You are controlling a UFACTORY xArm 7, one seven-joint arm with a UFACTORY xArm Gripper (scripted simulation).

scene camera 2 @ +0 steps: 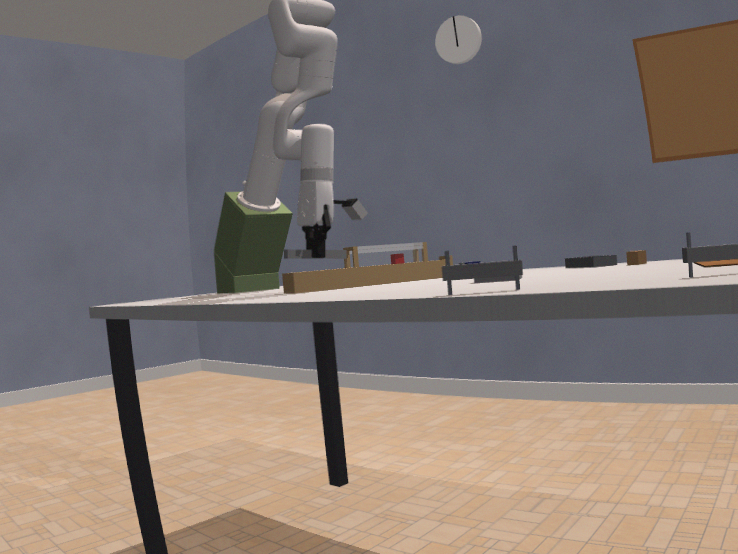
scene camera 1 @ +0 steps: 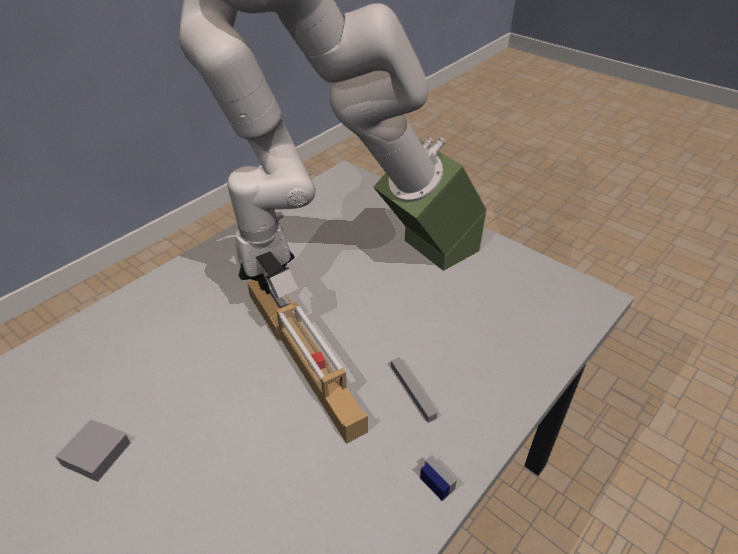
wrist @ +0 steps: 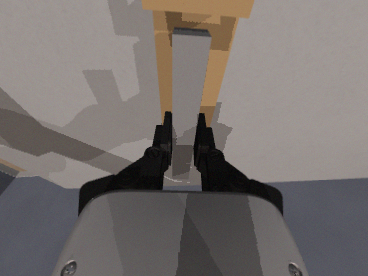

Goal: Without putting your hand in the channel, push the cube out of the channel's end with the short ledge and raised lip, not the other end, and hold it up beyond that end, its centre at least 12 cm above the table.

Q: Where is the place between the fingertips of my gripper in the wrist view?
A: At 183, 124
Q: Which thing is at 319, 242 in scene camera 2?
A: My gripper.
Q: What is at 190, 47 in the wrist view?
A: A grey stick.
